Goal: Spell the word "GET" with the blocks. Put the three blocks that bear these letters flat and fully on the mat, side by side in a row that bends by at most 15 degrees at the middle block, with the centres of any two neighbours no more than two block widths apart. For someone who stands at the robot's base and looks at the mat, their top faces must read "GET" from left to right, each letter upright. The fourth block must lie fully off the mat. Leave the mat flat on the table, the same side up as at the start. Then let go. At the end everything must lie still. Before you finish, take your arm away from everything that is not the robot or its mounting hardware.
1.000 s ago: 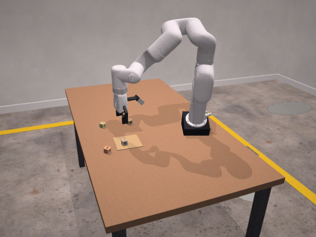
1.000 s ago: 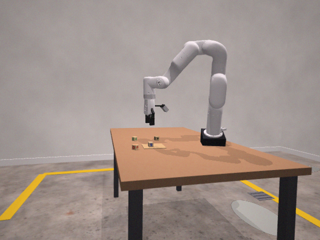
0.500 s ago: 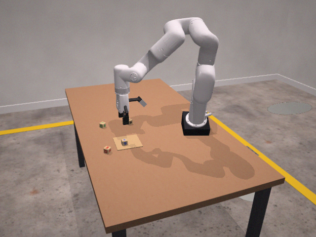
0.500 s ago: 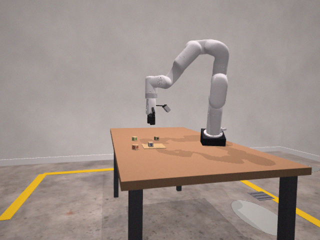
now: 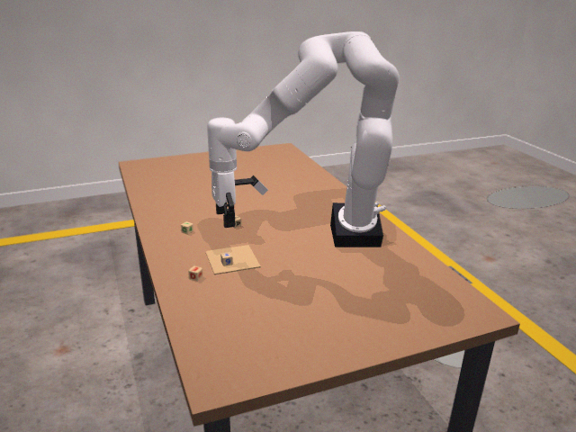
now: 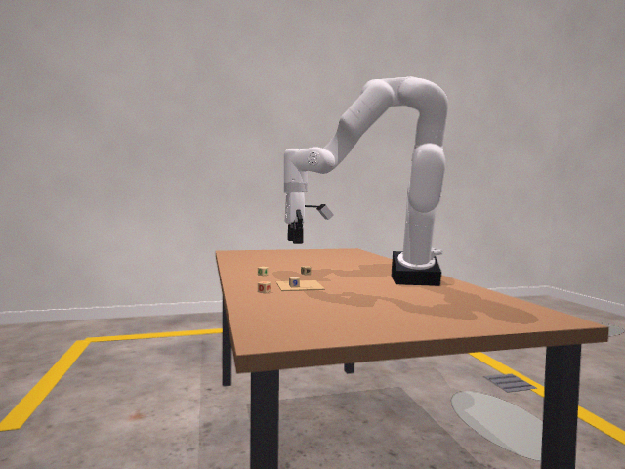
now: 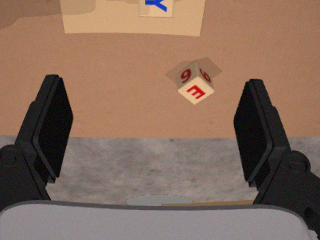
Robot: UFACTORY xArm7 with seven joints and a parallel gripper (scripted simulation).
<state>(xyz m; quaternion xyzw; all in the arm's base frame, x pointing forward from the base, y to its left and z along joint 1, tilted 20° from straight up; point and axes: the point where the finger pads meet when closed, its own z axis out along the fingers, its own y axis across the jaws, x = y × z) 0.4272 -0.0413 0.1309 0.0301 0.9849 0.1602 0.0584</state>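
Now: the tan mat 160 mm below my hand, 20 mm to the right of it and 20 mm behind it. The rest, counted from my hand: green-lettered block 250 mm to the right, 140 mm below, 60 mm ahead; black-lettered block 240 mm to the right, 140 mm below, 100 mm behind; red-lettered block 140 mm below, 110 mm ahead, 40 mm to the left.
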